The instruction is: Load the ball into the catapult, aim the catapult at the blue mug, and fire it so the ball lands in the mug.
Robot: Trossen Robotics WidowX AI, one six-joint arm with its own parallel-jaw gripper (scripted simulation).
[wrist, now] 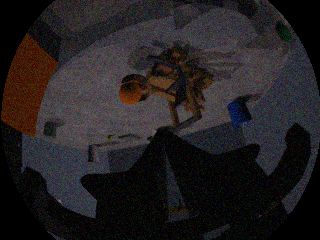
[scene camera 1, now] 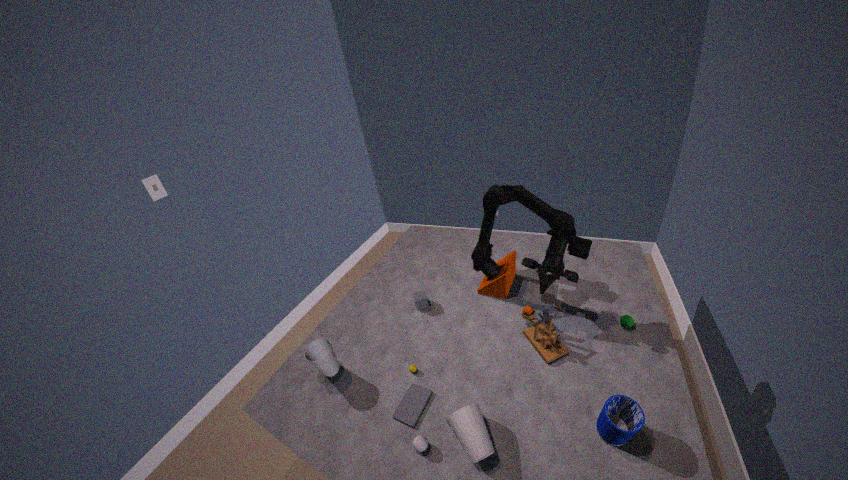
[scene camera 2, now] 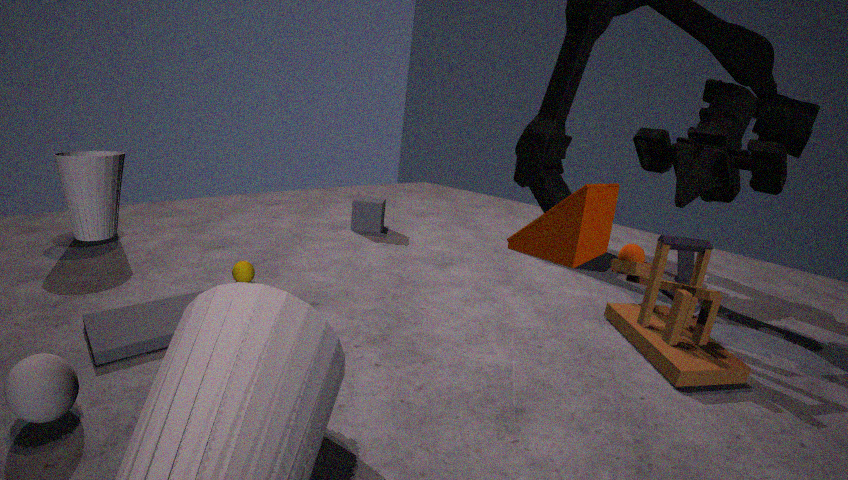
Note:
The gripper is shut, with nothing in its grasp. Further things: a wooden catapult and a blue mug.
The gripper shows as well in the wrist view and in scene camera 1.

